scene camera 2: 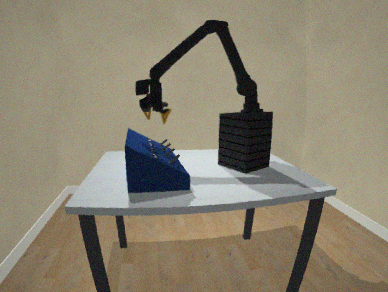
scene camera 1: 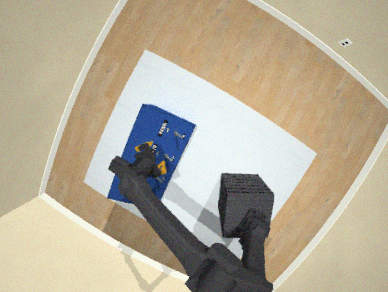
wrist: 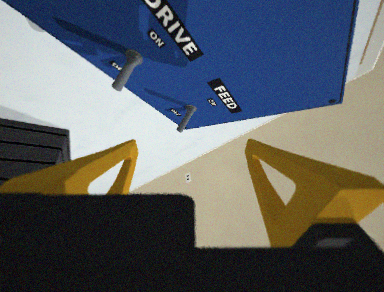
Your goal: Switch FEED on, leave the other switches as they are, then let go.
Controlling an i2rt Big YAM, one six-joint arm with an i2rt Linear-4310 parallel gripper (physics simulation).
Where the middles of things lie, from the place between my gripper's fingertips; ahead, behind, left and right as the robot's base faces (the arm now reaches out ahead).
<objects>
My gripper is now 15 cm above the blue switch panel [scene camera 1: 155, 124], 10 cm to the right of it and 3 cm short of it.
</objects>
